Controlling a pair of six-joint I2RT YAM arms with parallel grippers.
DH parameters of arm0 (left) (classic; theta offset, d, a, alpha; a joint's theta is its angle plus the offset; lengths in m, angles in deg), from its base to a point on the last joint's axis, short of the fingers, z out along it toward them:
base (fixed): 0 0 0 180
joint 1: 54.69 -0.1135 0.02 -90
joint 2: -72.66 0 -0.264 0
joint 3: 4.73 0 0.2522 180
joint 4: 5.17 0 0.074 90
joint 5: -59.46 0 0 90
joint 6: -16.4 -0.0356 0 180
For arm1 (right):
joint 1: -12.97 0.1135 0.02 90
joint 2: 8.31 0 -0.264 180
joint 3: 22.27 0 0.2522 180
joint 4: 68.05 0 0.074 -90
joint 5: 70.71 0 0 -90
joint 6: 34.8 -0.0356 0 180
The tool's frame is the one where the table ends.
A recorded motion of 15 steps. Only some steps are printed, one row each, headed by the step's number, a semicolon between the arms.
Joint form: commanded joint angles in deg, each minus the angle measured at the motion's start. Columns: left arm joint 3, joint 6, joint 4, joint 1, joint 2, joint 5; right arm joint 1, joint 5, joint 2, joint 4, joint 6, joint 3.
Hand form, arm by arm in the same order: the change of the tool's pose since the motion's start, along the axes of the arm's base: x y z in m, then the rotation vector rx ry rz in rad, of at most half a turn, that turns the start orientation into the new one. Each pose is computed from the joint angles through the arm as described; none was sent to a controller.
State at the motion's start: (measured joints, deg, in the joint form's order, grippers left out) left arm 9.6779 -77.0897 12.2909 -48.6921 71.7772 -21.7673; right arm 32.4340 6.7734 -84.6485 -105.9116 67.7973 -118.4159
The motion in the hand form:
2: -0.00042 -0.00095 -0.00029 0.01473 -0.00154 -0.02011; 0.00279 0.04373 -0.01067 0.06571 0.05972 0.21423
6: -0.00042 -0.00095 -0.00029 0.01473 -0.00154 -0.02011; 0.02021 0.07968 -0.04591 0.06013 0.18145 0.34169
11: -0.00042 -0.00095 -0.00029 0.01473 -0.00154 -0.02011; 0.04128 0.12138 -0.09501 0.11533 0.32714 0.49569
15: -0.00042 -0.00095 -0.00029 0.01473 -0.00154 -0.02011; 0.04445 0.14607 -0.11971 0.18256 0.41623 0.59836
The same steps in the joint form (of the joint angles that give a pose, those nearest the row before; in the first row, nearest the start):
2: -0.09 -0.92 0.26 0.24 0.48 -0.85; 6.51 7.02 -3.59 0.28 -2.67 -1.18
6: -0.09 -0.92 0.26 0.24 0.48 -0.85; 10.10 11.61 -10.08 0.48 -3.28 -1.18
11: -0.09 -0.92 0.26 0.24 0.48 -0.85; 13.16 19.87 -18.99 3.52 -6.14 -1.20
15: -0.09 -0.92 0.26 0.24 0.48 -0.85; 15.32 26.05 -23.28 5.57 -9.27 -1.18

